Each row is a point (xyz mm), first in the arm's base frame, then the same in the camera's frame.
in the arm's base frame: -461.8 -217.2 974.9
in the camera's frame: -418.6 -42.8 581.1
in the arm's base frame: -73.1 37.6 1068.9
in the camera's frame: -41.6 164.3 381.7
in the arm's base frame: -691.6 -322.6 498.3
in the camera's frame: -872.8 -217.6 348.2
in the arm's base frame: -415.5 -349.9 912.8
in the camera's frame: -414.4 -191.6 543.1
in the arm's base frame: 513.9 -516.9 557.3
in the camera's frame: 166.3 -574.9 -187.6
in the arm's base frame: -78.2 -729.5 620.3
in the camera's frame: -294.3 -674.7 233.9
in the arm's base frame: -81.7 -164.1 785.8
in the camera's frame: -204.8 -92.7 213.9
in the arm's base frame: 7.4 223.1 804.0
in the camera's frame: -119.4 270.2 75.4
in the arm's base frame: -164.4 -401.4 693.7
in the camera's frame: -325.1 -329.3 248.5
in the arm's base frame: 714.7 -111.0 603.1
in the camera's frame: 360.3 -204.7 -368.0
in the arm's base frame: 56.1 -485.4 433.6
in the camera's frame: -284.0 -502.9 -54.0
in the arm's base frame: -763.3 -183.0 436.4
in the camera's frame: -966.3 -86.5 298.0
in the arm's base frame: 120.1 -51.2 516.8
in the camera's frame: -183.8 -76.1 -139.8
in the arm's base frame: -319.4 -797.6 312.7
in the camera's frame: -665.0 -773.4 132.6
